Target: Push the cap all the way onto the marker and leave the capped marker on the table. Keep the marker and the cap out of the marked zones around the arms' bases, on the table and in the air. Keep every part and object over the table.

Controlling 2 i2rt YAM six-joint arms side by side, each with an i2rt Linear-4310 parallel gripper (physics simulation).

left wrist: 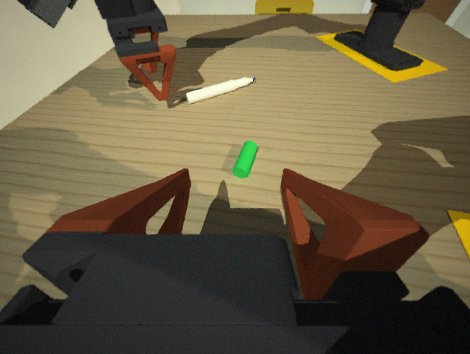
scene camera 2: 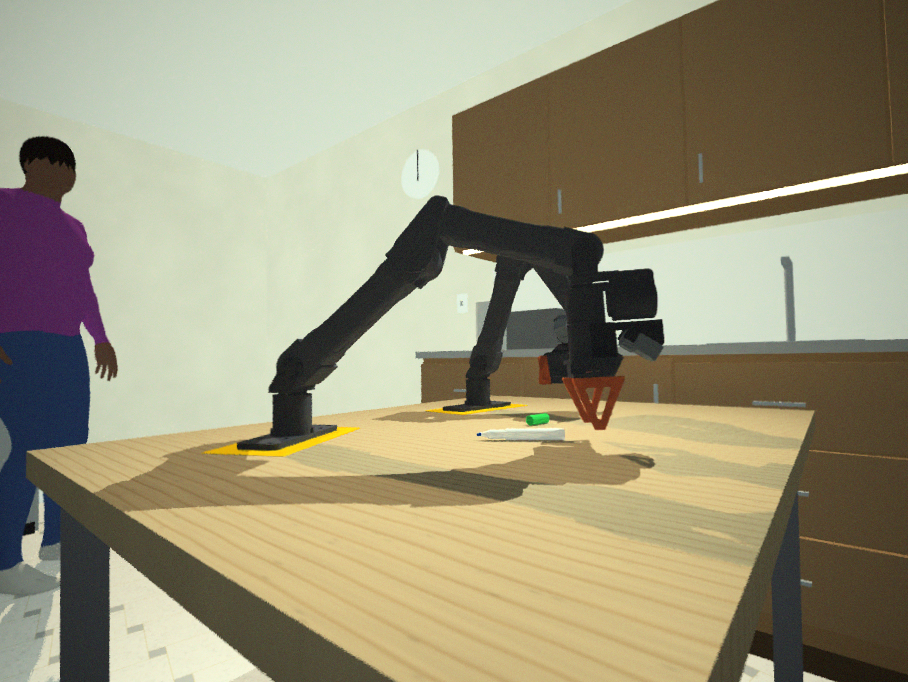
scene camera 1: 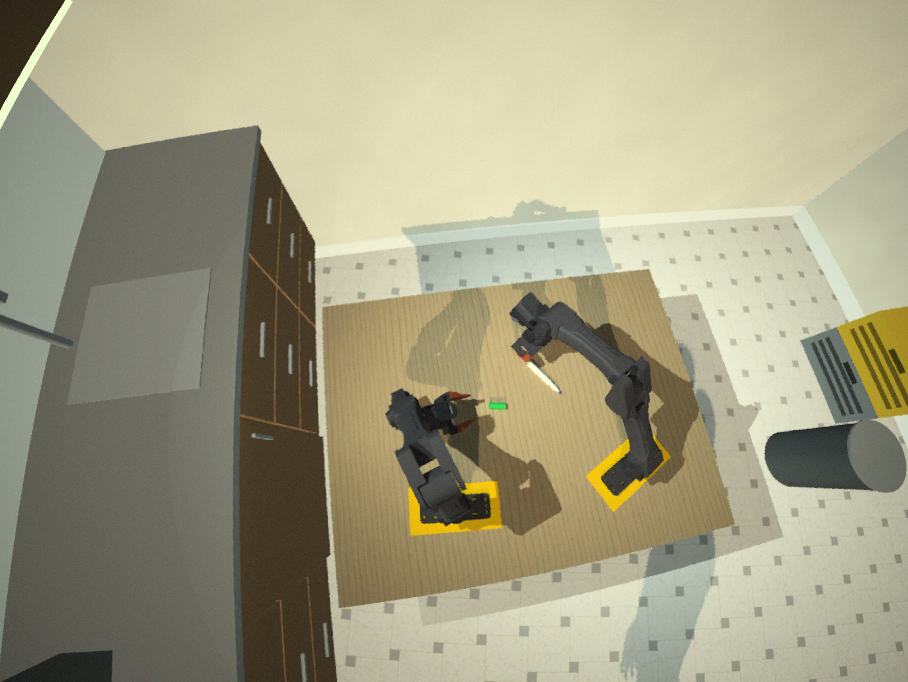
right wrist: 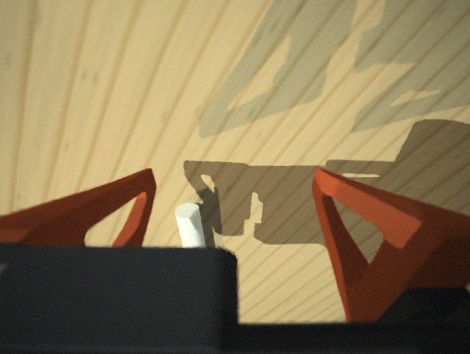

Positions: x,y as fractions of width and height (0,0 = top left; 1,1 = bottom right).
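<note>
The left gripper (scene camera 2: 0.61,0.56), (left wrist: 0.50,0.50) is visible, and so is the right gripper (scene camera 2: 0.65,0.63), (left wrist: 0.34,0.24), (right wrist: 0.50,0.50). The scene also has a white marker (right wrist: 0.40,0.61).
</note>
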